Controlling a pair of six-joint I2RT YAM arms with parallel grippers.
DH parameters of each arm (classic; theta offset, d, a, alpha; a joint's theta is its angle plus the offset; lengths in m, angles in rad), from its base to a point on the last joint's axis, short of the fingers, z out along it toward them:
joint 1: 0 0.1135 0.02 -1.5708
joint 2: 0 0 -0.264 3.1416
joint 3: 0.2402 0 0.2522 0
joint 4: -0.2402 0 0.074 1.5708
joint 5: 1.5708 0 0 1.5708
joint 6: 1.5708 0.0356 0 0
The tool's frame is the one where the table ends.
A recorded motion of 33 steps. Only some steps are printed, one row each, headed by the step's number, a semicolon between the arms.
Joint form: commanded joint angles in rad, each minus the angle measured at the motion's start. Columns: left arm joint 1, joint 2, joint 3, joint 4, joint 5, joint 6; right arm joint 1, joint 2, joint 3, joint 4, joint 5, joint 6.
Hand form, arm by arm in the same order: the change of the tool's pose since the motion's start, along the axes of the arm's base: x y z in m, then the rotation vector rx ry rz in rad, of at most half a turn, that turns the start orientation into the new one. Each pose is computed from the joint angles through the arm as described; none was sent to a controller.
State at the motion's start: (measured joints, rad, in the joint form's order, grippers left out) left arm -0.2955 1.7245 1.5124 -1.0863 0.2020 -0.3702; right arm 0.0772 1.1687 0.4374 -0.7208 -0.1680 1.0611
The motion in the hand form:
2: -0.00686 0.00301 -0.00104 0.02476 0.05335 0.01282; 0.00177 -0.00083 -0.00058 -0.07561 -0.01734 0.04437
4: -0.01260 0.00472 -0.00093 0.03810 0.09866 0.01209; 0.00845 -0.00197 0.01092 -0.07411 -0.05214 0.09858
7: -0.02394 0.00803 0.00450 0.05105 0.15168 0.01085; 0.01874 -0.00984 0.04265 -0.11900 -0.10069 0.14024
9: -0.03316 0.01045 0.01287 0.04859 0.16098 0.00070; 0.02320 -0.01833 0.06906 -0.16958 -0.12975 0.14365
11: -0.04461 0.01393 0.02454 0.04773 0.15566 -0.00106; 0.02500 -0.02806 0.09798 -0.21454 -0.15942 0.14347
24: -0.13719 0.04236 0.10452 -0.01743 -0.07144 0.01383; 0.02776 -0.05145 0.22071 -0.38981 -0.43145 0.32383
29: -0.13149 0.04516 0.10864 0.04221 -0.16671 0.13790; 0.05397 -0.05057 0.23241 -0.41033 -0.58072 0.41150
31: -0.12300 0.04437 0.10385 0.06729 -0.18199 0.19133; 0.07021 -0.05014 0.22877 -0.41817 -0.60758 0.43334
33: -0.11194 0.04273 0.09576 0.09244 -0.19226 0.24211; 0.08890 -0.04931 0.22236 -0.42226 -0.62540 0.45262
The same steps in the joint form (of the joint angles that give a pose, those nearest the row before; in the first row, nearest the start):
2: 0.0015 -0.0057 -0.0046 -0.0576 -0.0107 -0.0092; 0.0103 0.0069 0.0023 0.0099 0.0721 -0.0435
4: 0.0015 -0.0092 -0.0042 -0.1087 -0.0099 -0.0088; -0.0023 -0.0031 0.0461 -0.0179 0.0637 -0.1114
7: 0.0015 -0.0309 -0.0042 -0.1850 -0.0065 -0.0084; -0.0466 -0.0355 0.1610 -0.1267 0.0946 -0.2049
9: 0.0012 -0.0610 -0.0042 -0.2251 0.0004 0.0004; -0.0881 -0.0595 0.2537 -0.2144 0.1335 -0.2582
11: 0.0011 -0.1042 -0.0042 -0.2632 0.0000 0.0023; -0.1373 -0.0809 0.3548 -0.3037 0.1625 -0.3155
24: 0.0015 -0.4669 -0.0042 -0.3872 -0.0076 -0.0107; -0.2640 -0.0957 0.7973 -0.4757 0.1679 -0.6638
29: 0.0015 -0.4791 -0.0069 -0.3113 -0.1305 -0.0980; -0.2457 -0.0424 0.8381 -0.3311 0.1137 -0.7381
31: 0.0019 -0.4635 -0.0202 -0.2724 -0.1762 -0.1370; -0.2319 -0.0004 0.8381 -0.2647 0.1114 -0.7500
33: 0.0023 -0.4402 -0.0412 -0.2247 -0.2197 -0.1740; -0.2167 0.0523 0.8381 -0.1968 0.1114 -0.7572

